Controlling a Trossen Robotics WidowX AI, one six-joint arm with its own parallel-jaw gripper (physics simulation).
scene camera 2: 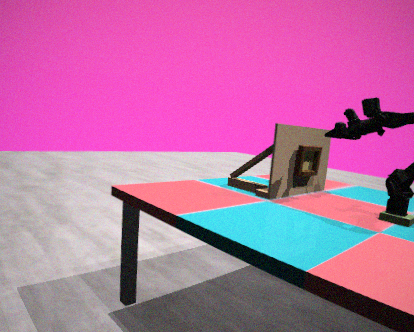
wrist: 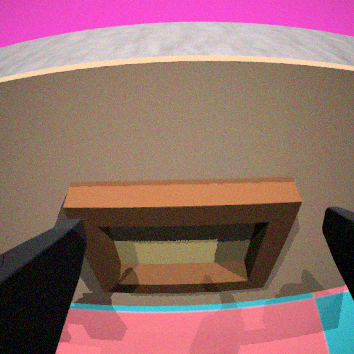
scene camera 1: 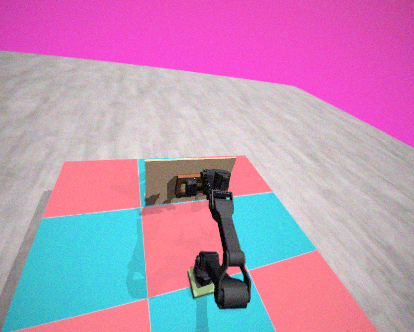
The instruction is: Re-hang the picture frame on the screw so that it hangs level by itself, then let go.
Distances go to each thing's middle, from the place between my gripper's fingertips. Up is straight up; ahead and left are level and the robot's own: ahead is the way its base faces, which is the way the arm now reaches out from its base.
Labels:
I see my gripper 12 cm above the brown picture frame (scene camera 2: 308,157) and 8 cm short of it. From my hand the other things lie so: brown base with slanted brace (scene camera 2: 261,190) 24 cm ahead, 16 cm below; tan wall board (scene camera 2: 282,183) 12 cm below, 11 cm ahead.

